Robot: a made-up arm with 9 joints. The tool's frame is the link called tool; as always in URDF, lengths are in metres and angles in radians. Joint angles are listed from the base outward.
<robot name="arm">
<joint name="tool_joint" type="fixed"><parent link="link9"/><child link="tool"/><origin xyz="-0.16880 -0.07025 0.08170" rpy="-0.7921 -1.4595 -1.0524"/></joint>
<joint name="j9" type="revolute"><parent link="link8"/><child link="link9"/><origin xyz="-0.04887 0.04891 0.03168" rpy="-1.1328 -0.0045 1.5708"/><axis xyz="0 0 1"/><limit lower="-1.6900" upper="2.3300"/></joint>
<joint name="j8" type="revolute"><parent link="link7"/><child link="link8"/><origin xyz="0.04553 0.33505 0.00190" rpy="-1.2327 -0.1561 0.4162"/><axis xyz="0 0 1"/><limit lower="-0.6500" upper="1.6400"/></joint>
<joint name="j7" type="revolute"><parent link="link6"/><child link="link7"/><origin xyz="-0.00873 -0.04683 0.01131" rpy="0.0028 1.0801 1.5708"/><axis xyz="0 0 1"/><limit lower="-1.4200" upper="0.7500"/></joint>
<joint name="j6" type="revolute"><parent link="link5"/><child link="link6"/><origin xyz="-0.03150 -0.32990 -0.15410" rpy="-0.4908 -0.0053 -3.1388"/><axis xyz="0 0 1"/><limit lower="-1.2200" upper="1.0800"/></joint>
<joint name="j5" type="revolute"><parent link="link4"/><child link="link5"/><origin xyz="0.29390 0.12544 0.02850" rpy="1.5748 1.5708 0.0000"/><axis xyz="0 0 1"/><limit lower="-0.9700" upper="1.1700"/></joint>
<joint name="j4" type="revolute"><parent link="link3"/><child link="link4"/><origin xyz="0.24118 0.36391 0.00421" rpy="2.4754 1.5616 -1.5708"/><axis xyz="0 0 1"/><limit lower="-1.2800" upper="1.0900"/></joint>
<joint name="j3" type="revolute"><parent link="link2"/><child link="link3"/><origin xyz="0.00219 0.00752 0.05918" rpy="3.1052 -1.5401 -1.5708"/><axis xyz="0 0 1"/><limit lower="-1.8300" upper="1.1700"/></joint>
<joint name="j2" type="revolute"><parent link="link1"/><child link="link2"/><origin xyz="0.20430 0.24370 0.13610" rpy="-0.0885 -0.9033 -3.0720"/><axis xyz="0 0 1"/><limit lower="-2.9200" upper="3.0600"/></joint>
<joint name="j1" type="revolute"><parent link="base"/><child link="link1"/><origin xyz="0.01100 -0.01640 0.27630" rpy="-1.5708 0.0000 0.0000"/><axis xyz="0 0 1"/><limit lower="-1.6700" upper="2.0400"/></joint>
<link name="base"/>
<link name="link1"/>
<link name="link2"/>
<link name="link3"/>
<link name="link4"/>
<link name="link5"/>
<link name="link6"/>
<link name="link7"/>
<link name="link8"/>
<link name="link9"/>
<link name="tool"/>
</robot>
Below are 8 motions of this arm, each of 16 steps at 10 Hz.
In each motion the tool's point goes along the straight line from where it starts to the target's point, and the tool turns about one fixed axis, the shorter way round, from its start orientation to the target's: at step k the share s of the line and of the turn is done. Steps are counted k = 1, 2, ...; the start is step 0. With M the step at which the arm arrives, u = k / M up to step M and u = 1 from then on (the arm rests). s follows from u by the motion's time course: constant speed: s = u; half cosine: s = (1 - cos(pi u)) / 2; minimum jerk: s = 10 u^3 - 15 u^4 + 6 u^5.
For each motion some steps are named. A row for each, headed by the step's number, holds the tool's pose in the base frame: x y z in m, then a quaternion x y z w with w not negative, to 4 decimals.
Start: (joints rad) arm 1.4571 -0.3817 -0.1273 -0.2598 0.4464 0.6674 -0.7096 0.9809 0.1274
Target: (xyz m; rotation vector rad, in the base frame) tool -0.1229 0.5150 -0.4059 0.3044 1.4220 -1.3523
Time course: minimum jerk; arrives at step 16
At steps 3, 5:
3: 0.0163 0.5287 0.0445 0.5686 0.6312 -0.5178 0.1010
5: -0.0029 0.5268 -0.0176 0.5180 0.6426 -0.5387 0.1693

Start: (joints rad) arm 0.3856 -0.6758 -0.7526 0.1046 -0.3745 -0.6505 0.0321 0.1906 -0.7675
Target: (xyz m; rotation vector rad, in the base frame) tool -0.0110 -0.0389 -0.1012 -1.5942 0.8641 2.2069
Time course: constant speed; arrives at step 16
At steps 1, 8, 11, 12, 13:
1: 0.4433 0.0173 -0.2601 -0.5832 0.0410 0.4564 0.6707
8: 0.2313 -0.0089 -0.1859 -0.6030 0.1717 0.6368 0.4488
11: 0.1404 -0.0202 -0.1542 -0.5930 0.2232 0.6956 0.3386
12: 0.1102 -0.0239 -0.1436 -0.5873 0.2395 0.7124 0.3004
13: 0.0799 -0.0277 -0.1330 -0.5803 0.2553 0.7278 0.2615

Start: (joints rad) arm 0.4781 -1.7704 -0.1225 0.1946 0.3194 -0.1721 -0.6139 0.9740 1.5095
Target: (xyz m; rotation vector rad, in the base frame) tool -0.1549 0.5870 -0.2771 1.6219 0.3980 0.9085
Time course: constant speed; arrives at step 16
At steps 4, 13, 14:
4: 0.0833 0.2834 -0.3982 0.5895 0.1738 0.0809 0.7847
13: -0.0953 0.5111 -0.3074 0.6773 0.1737 0.3156 0.6415
14: -0.1152 0.5364 -0.2973 0.6836 0.1727 0.3404 0.6221

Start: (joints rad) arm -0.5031 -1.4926 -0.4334 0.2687 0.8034 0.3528 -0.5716 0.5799 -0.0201
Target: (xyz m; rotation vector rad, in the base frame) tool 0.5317 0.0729 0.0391 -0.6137 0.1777 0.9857
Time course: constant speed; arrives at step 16
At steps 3, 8, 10, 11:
3: 0.4534 0.3100 -0.1052 0.0170 0.0572 0.4620 0.8849
8: 0.4835 0.2188 -0.0497 -0.1023 0.0683 0.4686 0.8748
10: 0.4956 0.1823 -0.0275 -0.1498 0.0724 0.4693 0.8672
11: 0.5016 0.1641 -0.0164 -0.1733 0.0744 0.4693 0.8627

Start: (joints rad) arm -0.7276 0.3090 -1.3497 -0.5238 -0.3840 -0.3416 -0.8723 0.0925 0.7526
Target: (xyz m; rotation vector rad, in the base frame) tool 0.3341 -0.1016 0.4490 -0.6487 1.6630 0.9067
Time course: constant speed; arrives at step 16
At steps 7, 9, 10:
7: 0.3671 -0.1144 0.3626 -0.2062 0.6430 0.4633 0.5739
9: 0.3598 -0.1116 0.3818 -0.2213 0.6564 0.4456 0.5670
10: 0.3561 -0.1101 0.3914 -0.2288 0.6630 0.4367 0.5634

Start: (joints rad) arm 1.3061 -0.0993 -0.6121 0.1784 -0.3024 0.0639 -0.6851 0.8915 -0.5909
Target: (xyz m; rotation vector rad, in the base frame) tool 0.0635 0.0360 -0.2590 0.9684 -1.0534 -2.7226
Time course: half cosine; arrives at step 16
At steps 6, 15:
6: -0.2615 0.0335 -0.2043 0.0050 0.7582 0.5602 0.3336
15: 0.0590 0.0360 -0.2582 0.3110 -0.3500 -0.8832 0.0275

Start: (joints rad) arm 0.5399 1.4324 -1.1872 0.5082 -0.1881 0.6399 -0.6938 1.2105 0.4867
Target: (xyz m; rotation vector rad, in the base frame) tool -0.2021 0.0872 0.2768 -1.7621 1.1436 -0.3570
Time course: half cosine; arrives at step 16
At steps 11, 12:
11: -0.1546 0.1283 0.2552 -0.8074 0.2684 -0.1668 0.4982
12: -0.1708 0.1143 0.2625 -0.7830 0.3390 -0.1608 0.4961

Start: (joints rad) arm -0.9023 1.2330 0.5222 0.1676 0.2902 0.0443 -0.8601 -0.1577 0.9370
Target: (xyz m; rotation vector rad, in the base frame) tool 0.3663 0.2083 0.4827 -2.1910 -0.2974 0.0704
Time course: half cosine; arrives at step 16
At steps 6, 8, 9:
6: 0.2668 0.3193 0.5340 -0.9428 -0.0437 -0.3155 0.0981
8: 0.2943 0.2886 0.5198 -0.9510 -0.0669 -0.2248 0.2015
9: 0.3084 0.2729 0.5126 -0.9480 -0.0782 -0.1767 0.2528

